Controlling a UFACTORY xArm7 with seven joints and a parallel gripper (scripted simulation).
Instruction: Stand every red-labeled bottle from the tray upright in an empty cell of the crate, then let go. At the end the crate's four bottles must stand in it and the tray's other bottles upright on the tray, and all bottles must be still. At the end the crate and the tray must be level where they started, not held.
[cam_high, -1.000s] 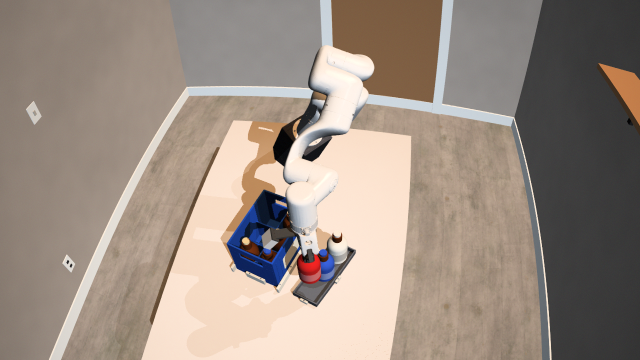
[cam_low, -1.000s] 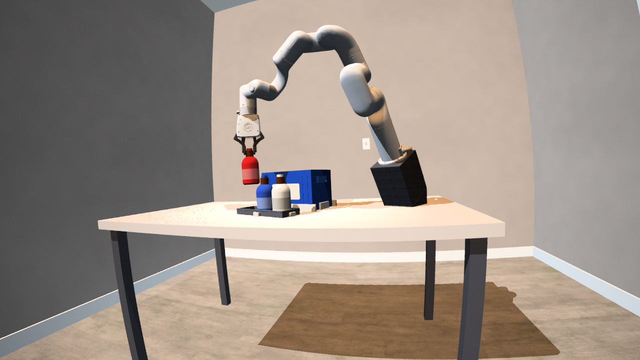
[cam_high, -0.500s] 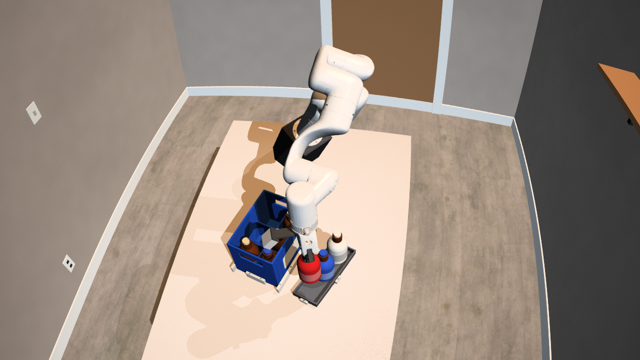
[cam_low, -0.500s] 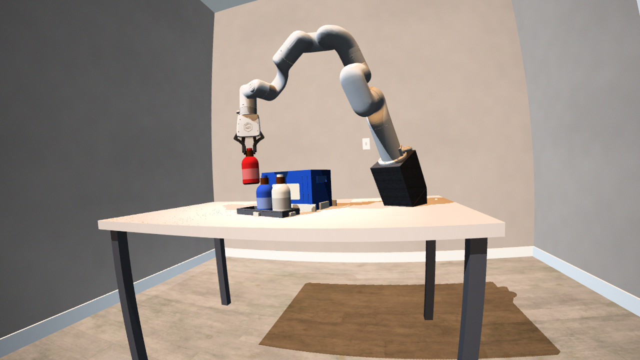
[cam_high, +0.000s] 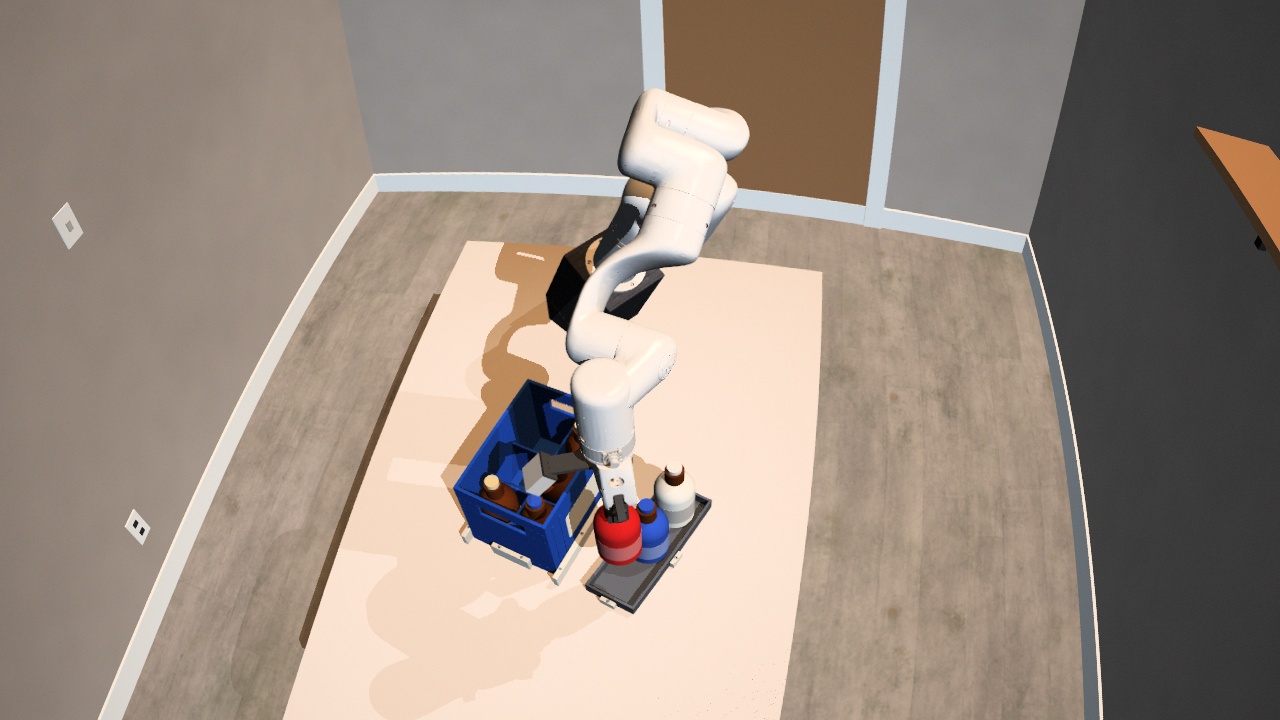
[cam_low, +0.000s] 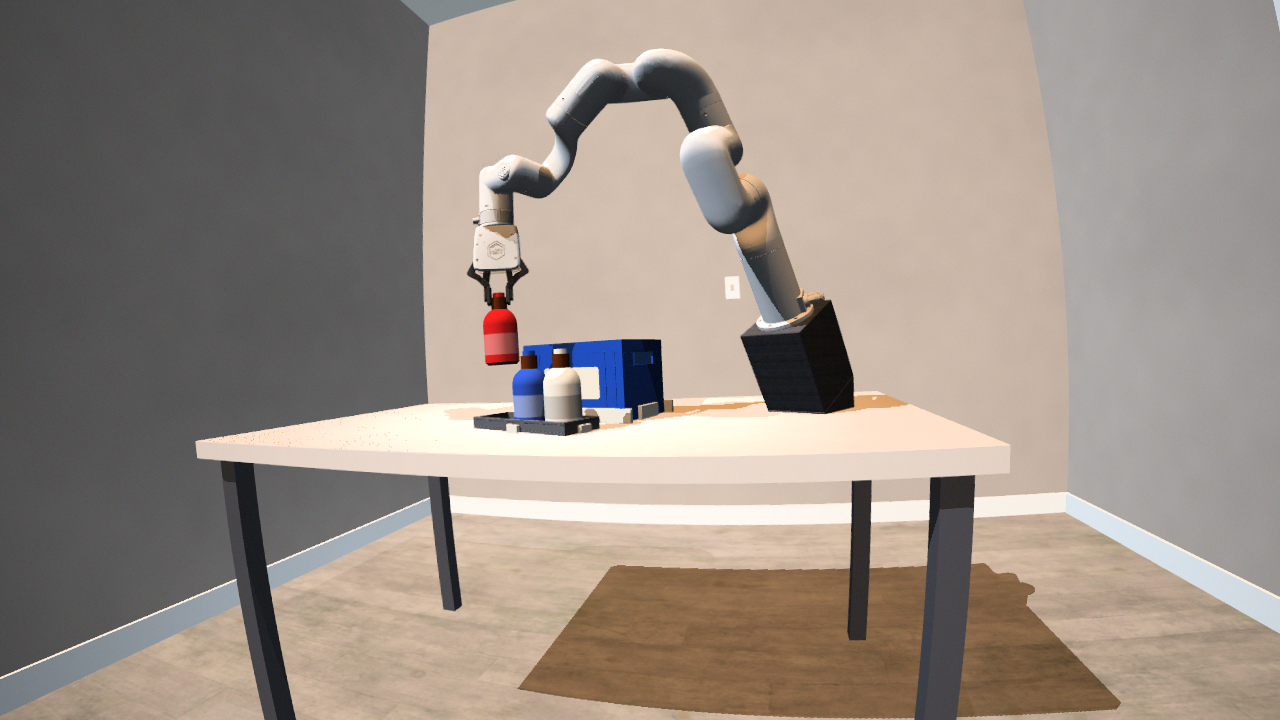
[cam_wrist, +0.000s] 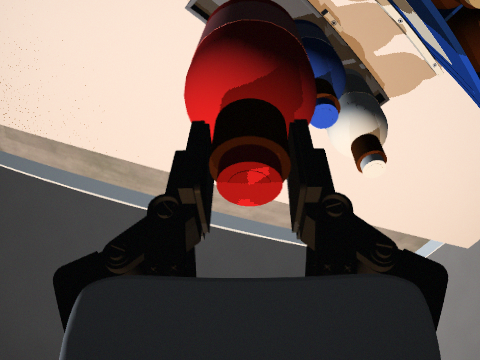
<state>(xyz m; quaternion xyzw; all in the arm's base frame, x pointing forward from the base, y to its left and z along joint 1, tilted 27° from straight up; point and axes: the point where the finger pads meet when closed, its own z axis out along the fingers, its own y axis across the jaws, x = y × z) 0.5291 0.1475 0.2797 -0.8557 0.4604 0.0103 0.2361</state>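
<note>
The red-labeled bottle lies 7 cm below my hand. The rest, counted from my hand: white-labeled bottle 17 cm behind, 2 cm to the left, 20 cm below; blue-labeled bottle 8 cm behind, 1 cm to the left, 20 cm below; tray 9 cm behind, 1 cm to the left, 27 cm below.
</note>
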